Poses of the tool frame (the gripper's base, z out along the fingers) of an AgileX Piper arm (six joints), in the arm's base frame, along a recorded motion.
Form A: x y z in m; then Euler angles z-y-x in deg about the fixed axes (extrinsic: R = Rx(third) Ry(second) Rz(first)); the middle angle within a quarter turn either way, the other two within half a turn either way.
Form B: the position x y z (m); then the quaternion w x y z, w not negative. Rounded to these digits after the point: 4 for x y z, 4 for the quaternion.
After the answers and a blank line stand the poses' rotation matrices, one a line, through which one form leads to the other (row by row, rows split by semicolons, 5 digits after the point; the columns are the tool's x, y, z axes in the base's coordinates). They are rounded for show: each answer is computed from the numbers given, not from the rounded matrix.
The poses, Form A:
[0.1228, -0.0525, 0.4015, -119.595, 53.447, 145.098]
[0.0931, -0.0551, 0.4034, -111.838, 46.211, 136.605]
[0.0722, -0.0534, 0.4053, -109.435, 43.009, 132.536]
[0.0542, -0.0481, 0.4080, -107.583, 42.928, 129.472]
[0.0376, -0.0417, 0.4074, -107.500, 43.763, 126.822]
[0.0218, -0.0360, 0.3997, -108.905, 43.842, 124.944]
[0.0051, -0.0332, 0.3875, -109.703, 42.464, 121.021]
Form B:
[0.1228, -0.0525, 0.4015, 0.5055, 0.3121, 0.8043, -0.0157]
[0.0931, -0.0551, 0.4034, 0.4925, 0.3587, 0.7891, -0.0773]
[0.0722, -0.0534, 0.4053, 0.4902, 0.3715, 0.7805, -0.1118]
[0.0542, -0.0481, 0.4080, 0.5016, 0.3712, 0.7713, -0.1250]
[0.0376, -0.0417, 0.4074, 0.5144, 0.3562, 0.7678, -0.1379]
[0.0218, -0.0360, 0.3997, 0.5186, 0.3379, 0.7697, -0.1564]
[0.0051, -0.0332, 0.3875, 0.5219, 0.3213, 0.7661, -0.1937]

-0.29413 0.51787 0.80331; 0.48614 0.80470 -0.34077; -0.82289 0.29029 -0.48844
-0.25741 0.64235 0.72189; 0.49000 0.73066 -0.47542; -0.83285 0.23135 -0.50283
-0.24331 0.68958 0.68211; 0.47029 0.69893 -0.53882; -0.84831 0.18969 -0.49436
-0.22119 0.69800 0.68108; 0.44718 0.69322 -0.56522; -0.86666 0.17954 -0.46547
-0.21717 0.68878 0.69168; 0.40509 0.70828 -0.57813; -0.88811 0.15464 -0.43284
-0.23369 0.68235 0.69267; 0.35791 0.72274 -0.59122; -0.90404 0.10976 -0.41312
-0.24871 0.69451 0.67513; 0.29012 0.71844 -0.63219; -0.92411 0.03863 -0.38018

